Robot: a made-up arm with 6 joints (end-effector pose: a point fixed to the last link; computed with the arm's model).
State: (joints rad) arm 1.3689 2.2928 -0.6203 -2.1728 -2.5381 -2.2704
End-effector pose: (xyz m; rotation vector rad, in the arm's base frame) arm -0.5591 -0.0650 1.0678 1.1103 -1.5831 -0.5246
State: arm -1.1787 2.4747 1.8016 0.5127 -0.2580 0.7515
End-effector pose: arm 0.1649 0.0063 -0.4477 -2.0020 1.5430 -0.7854
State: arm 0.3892 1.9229 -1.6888 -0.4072 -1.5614 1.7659
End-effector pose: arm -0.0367 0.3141 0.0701 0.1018 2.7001 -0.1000
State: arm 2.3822 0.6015 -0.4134 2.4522 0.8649 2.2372
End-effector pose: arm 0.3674 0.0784 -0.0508 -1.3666 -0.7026 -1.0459
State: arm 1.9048 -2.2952 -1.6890 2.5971 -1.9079 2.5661
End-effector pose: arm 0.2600 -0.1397 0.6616 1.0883 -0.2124 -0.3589
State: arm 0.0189 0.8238 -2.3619 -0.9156 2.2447 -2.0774
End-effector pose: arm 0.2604 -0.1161 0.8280 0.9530 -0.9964 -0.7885
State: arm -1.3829 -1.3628 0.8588 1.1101 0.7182 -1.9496
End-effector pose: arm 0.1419 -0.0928 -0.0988 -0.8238 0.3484 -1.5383
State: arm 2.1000 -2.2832 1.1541 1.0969 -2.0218 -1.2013
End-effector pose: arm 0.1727 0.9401 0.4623 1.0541 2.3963 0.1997
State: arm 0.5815 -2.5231 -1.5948 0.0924 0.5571 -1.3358
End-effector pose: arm 0.4179 0.5154 0.2814 1.0438 1.6325 0.5589
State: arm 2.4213 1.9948 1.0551 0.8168 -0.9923 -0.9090
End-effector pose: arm -0.1156 0.6958 0.1227 0.2929 0.1654 -0.2038
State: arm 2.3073 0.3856 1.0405 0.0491 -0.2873 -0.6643
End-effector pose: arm -0.0054 0.3141 0.2985 0.5301 -1.2009 -0.8958
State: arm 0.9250 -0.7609 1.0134 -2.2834 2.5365 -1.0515
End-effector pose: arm 0.5596 0.5617 0.1157 2.1745 1.4739 0.3991
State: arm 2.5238 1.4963 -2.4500 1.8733 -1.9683 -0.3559
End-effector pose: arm -0.5367 -0.1403 0.4733 1.3524 -1.8968 -1.2038
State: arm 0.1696 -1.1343 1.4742 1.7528 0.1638 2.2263
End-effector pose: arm 0.3240 0.0687 -0.3460 -0.7302 0.8205 -1.3813
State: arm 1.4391 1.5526 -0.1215 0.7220 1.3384 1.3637
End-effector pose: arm -0.6275 -0.2477 0.7066 1.8189 -1.3175 0.4490
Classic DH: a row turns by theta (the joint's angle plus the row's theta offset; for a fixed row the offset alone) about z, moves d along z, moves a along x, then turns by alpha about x. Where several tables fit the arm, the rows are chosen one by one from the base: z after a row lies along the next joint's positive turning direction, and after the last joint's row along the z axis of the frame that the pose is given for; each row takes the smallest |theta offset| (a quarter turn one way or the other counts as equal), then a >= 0, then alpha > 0; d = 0 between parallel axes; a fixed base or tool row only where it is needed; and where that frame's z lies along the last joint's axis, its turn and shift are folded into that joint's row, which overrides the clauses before.
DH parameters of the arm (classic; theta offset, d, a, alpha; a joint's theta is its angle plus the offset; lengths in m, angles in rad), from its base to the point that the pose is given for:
base (fixed): 0 0.0746 0 1.5708
joint 1: 0.5217 0 0.1788 3.1416
joint 2: 0.5217 0.2001 -0.1987 -1.5708
joint 3: 1.5708 -0.0572 0.0589 1.5708
joint 4: -1.5708 -0.2227 0.0516 -1.5708
joint 5: 0 0.0115 -0.079 1.5708
joint 6: -1.5708 0.3614 0.3981 -1.5708
tool (fixed): -1.5708 0.0978 0 0

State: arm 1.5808 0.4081 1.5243 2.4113 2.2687 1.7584
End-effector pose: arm -0.0314 0.8787 -0.0641 0.5085 1.1569 0.5110
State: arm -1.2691 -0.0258 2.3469 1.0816 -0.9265 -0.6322
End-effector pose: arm 0.4065 0.0245 -0.2246 -0.2588 0.7528 -1.7603
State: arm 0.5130 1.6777 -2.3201 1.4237 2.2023 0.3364
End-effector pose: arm 0.6273 -0.0240 0.0537 1.8490 0.7659 -0.9793
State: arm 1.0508 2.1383 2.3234 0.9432 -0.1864 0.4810
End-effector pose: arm 0.1984 0.0947 0.7325 -0.1430 -0.7408 -1.7921
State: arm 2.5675 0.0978 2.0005 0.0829 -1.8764 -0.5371
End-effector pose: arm -0.3451 0.5321 0.4001 1.1766 -0.7117 0.9616
